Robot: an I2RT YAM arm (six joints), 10 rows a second.
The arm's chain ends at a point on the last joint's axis. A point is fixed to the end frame.
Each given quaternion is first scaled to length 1.
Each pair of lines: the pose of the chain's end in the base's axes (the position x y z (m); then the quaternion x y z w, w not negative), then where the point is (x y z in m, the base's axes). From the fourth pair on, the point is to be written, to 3 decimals.
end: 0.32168, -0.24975, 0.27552, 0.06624, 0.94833, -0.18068, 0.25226
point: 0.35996 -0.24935 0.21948
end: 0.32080, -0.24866, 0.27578, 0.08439, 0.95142, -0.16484, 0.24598
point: 0.35884 -0.24703 0.21959
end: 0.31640, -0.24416, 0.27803, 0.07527, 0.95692, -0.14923, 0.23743
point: 0.35328 -0.24006 0.22120
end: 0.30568, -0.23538, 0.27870, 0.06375, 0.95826, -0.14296, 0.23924
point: 0.342 -0.230 0.222
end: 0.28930, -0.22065, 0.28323, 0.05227, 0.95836, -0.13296, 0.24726
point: 0.327 -0.213 0.227
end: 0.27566, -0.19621, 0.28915, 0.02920, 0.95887, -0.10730, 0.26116
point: 0.314 -0.185 0.234
